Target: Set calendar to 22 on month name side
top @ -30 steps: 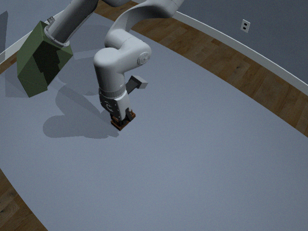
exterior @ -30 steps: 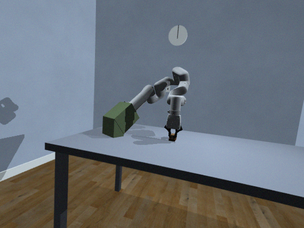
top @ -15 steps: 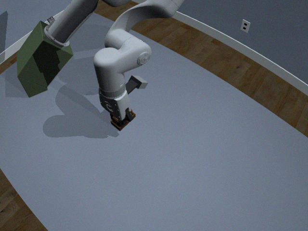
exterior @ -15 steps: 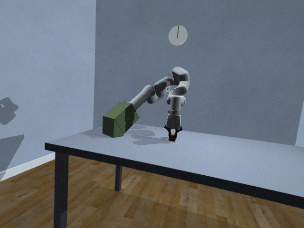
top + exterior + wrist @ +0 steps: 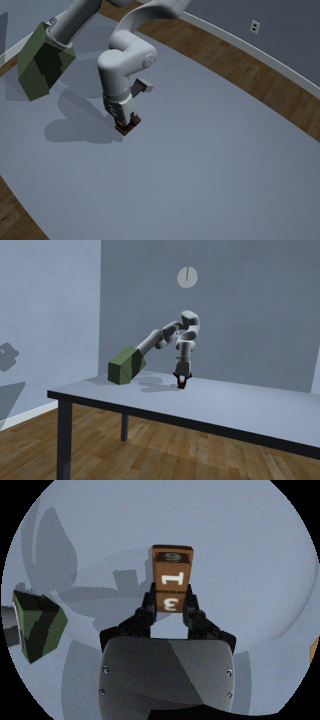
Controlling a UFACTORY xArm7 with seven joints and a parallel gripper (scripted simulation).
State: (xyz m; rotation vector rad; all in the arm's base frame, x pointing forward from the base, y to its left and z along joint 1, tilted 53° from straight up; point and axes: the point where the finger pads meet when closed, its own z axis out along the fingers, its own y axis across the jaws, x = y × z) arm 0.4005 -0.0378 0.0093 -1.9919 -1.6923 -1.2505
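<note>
Now: the brown tray 3 cm below my hand and 2 cm to the left of it. From my hand the other things lie so: brown cube 3 cm to the left, 1 cm below.
</note>
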